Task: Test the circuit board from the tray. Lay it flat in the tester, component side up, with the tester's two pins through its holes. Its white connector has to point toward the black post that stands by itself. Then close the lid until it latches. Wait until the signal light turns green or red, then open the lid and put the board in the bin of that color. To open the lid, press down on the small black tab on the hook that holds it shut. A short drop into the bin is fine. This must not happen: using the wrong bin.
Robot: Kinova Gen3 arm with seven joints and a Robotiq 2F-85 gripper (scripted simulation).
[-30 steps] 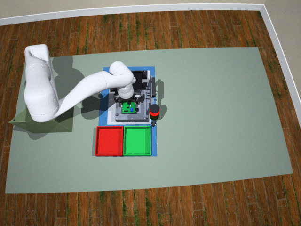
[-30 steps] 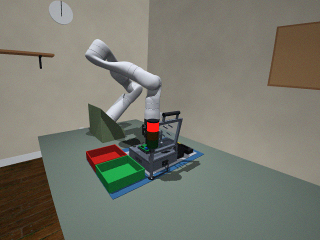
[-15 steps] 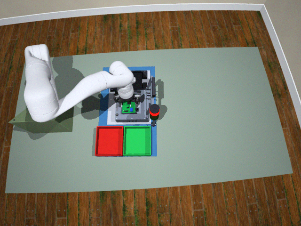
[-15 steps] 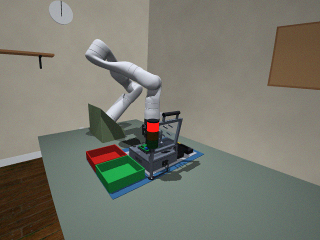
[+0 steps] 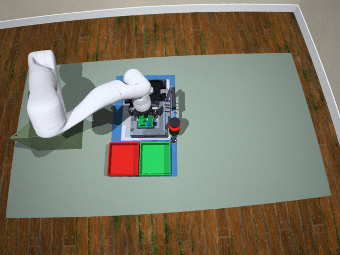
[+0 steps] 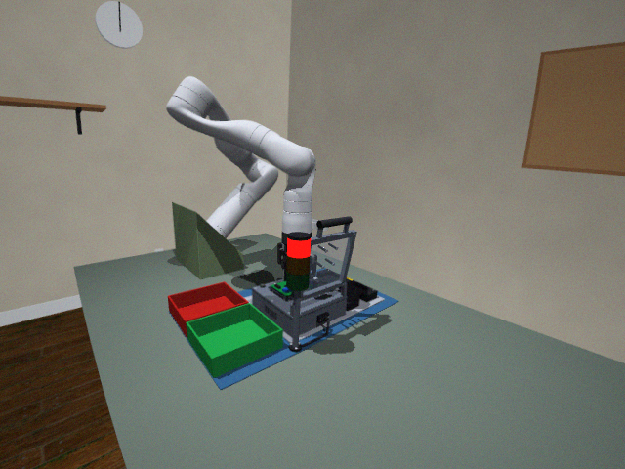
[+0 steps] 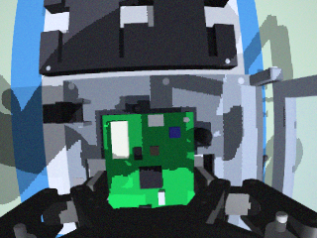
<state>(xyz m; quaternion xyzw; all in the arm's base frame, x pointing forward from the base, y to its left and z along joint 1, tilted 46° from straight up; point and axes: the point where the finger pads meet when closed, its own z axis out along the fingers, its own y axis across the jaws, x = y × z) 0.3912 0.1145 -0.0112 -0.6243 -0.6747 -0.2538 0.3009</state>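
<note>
Now: the nest 1 cm to the left of my hand, 1 cm below it and 1 cm ahead of it. From my hand the other things lie so: black latch hook (6 cm to the left, 6 cm behind, 1 cm above); green circuit board (1 cm below); clear lid (12 cm ahead, 10 cm above).
</note>
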